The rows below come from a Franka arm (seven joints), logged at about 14 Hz.
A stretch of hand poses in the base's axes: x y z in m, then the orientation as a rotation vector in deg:
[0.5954 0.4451 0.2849 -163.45 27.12 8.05]
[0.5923 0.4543 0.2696 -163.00 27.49 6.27]
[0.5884 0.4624 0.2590 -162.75 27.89 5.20]
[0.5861 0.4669 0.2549 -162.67 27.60 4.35]
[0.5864 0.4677 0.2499 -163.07 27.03 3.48]
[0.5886 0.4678 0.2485 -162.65 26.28 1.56]
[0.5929 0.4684 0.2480 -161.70 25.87 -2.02]
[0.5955 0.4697 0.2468 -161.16 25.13 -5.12]
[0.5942 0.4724 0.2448 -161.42 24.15 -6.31]
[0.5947 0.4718 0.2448 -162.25 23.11 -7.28]
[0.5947 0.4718 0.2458 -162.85 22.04 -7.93]
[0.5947 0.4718 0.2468 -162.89 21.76 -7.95]
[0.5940 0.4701 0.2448 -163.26 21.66 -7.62]
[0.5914 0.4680 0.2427 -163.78 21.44 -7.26]
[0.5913 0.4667 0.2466 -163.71 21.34 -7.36]
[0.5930 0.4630 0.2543 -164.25 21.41 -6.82]
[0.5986 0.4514 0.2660 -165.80 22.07 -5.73]
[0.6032 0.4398 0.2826 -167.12 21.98 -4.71]
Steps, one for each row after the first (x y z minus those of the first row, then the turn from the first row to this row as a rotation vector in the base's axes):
[-0.0031 0.0092 -0.0153 0.24 -1.22 -0.47]
[-0.0070 0.0173 -0.0259 0.33 -1.93 -0.87]
[-0.0093 0.0218 -0.0300 0.38 -2.55 -0.76]
[-0.0090 0.0226 -0.0350 0.02 -3.15 -0.39]
[-0.0068 0.0227 -0.0364 0.37 -4.59 -0.12]
[-0.0025 0.0233 -0.0369 0.96 -7.19 -0.30]
[0.0001 0.0246 -0.0381 1.21 -9.45 -0.15]
[-0.0012 0.0273 -0.0401 0.95 -10.33 0.45]
[-0.0007 0.0267 -0.0401 0.17 -10.96 1.20]
[-0.0007 0.0267 -0.0391 -0.35 -11.42 1.95]
[-0.0007 0.0267 -0.0381 -0.35 -11.46 2.14]
[-0.0014 0.0250 -0.0401 -0.64 -11.18 2.29]
[-0.0040 0.0229 -0.0422 -1.06 -10.88 2.54]
[-0.0041 0.0216 -0.0383 -0.99 -10.97 2.59]
[-0.0024 0.0179 -0.0306 -1.45 -10.51 2.66]
[0.0032 0.0063 -0.0189 -2.89 -9.46 2.54]
[0.0078 -0.0053 -0.0023 -4.02 -8.58 2.87]

